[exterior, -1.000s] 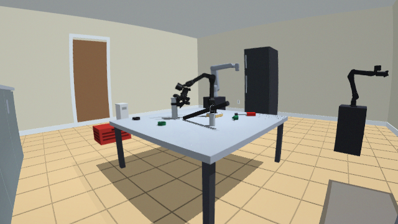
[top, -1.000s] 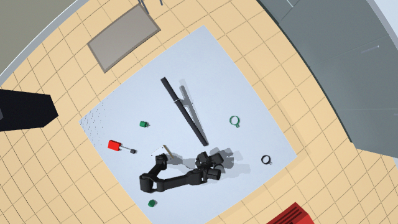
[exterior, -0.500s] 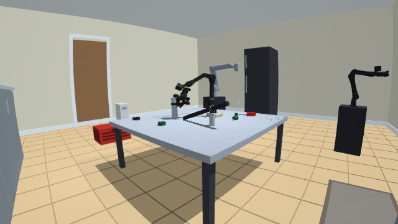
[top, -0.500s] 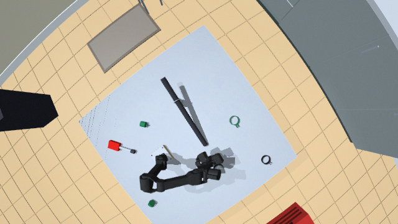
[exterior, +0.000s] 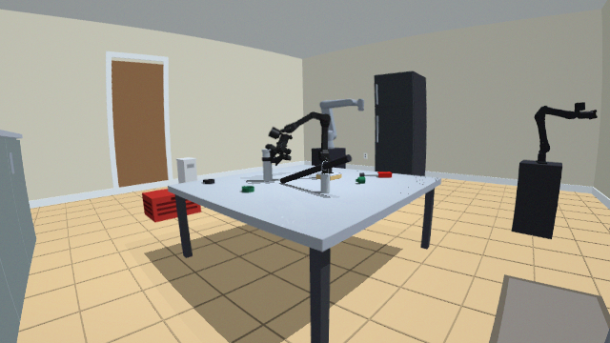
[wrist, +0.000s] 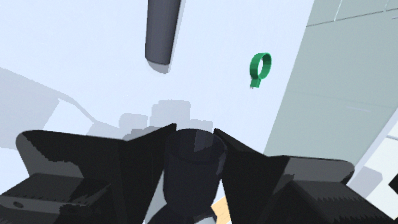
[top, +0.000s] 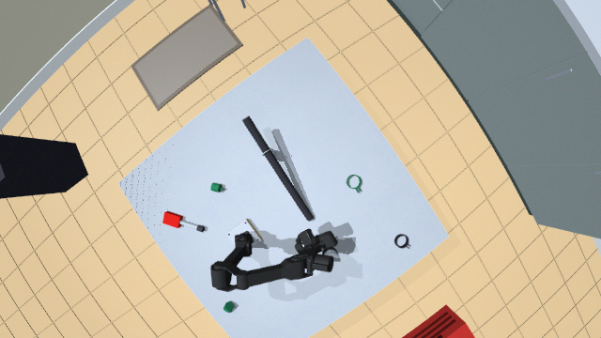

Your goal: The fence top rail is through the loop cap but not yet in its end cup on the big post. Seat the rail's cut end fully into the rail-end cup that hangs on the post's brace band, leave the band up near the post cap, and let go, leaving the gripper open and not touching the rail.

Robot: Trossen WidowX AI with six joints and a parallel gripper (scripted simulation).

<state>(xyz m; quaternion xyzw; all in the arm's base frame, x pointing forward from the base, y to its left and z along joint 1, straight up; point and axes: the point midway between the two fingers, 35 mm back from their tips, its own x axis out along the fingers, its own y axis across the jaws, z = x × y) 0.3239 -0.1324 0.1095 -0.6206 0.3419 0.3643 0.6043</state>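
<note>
The dark rail-end cup is 30 mm to the right of my gripper tip, 30 mm above it and 20 mm behind it. From my gripper tip the other things lie so: black ring band: 330 mm ahead, 280 mm to the right, 100 mm below; then green ring band: 250 mm ahead, 110 mm to the left, 100 mm below; then short post: 430 mm to the left, 30 mm behind, 10 mm below.
</note>
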